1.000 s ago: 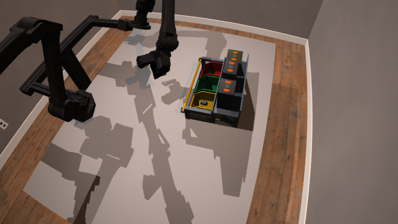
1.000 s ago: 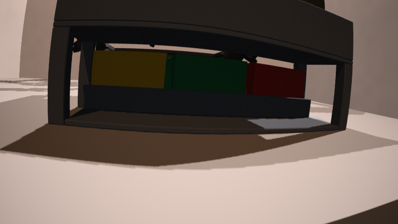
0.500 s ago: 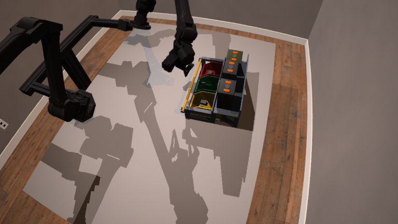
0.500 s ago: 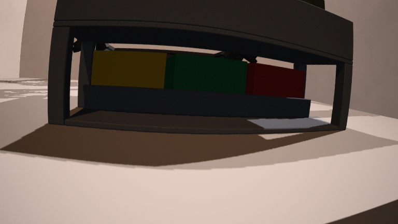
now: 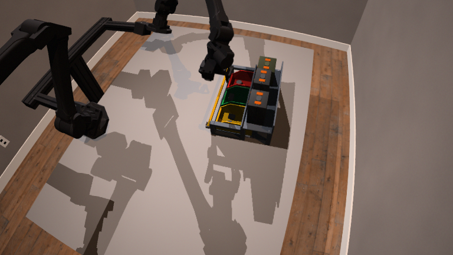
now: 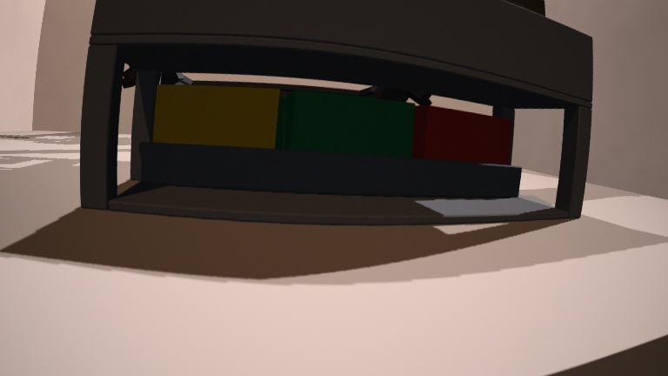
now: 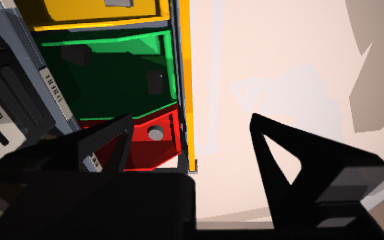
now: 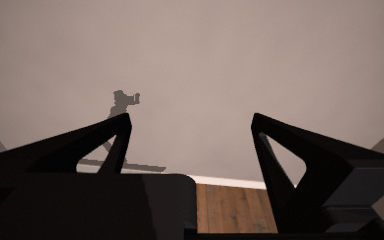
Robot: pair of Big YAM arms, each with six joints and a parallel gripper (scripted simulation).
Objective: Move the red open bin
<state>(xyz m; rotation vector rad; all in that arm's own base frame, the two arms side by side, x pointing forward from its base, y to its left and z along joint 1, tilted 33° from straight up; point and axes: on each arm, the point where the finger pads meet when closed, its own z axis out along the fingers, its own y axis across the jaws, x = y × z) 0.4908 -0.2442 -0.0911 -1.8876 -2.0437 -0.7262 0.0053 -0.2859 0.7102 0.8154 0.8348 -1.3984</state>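
Right now the green bin is 12 cm below my left hand and 11 cm ahead of it. From my left hand the other things lie so: red open bin: 12 cm to the left, 12 cm below, 11 cm ahead; grey shelf: 14 cm ahead, 10 cm below, 1 cm to the left.
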